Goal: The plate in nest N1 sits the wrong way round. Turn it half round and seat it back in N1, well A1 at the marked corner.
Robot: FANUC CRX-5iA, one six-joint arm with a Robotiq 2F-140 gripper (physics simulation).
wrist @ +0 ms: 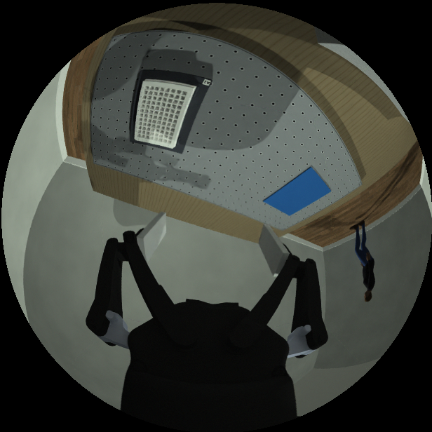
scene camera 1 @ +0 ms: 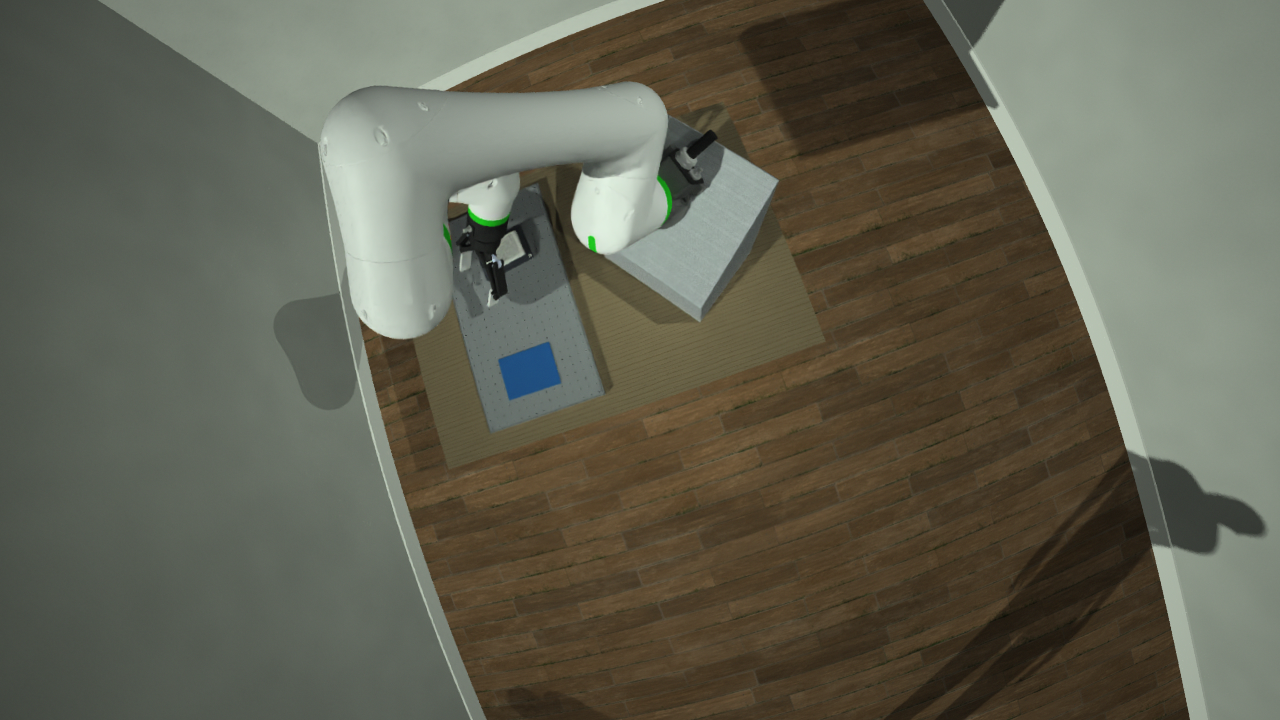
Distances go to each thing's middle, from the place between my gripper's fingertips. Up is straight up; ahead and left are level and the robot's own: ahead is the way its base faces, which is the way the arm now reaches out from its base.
Scene:
Right now the white well plate (wrist: pixel 162 104) is 150 mm below my hand, 130 mm to the right of it and 50 mm behind it. From my hand the other things lie so: dark nest N1 (wrist: pixel 195 102): 160 mm below, 130 mm to the right, 50 mm behind; then blue rectangle (scene camera 1: pixel 534 369): 240 mm to the left, 160 mm below, 10 mm ahead.

